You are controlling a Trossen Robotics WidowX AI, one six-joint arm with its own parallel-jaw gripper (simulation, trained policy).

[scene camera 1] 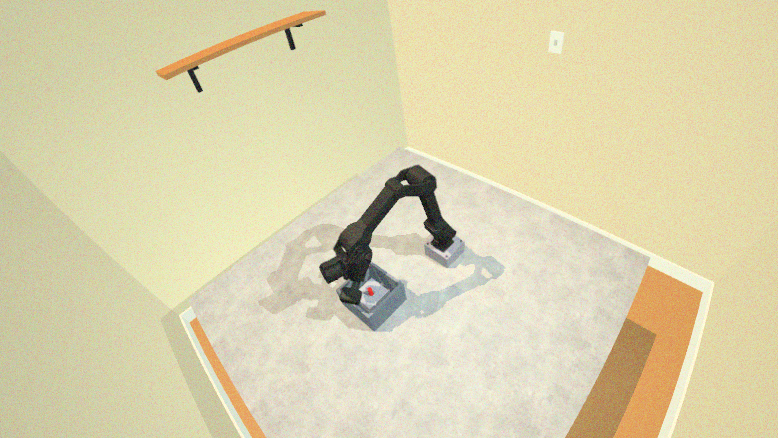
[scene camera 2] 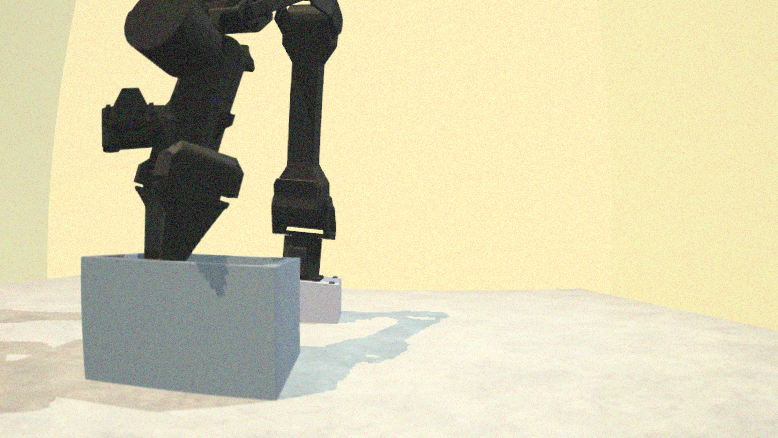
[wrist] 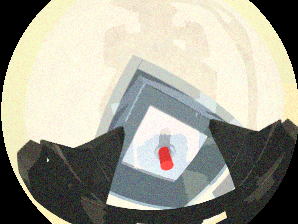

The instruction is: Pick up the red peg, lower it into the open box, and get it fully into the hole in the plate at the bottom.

Labels:
grey box: scene camera 1; scene camera 2; wrist 142,83
same spot on grey box: (scene camera 1: pixel 397 296) = (scene camera 2: pixel 296 293)

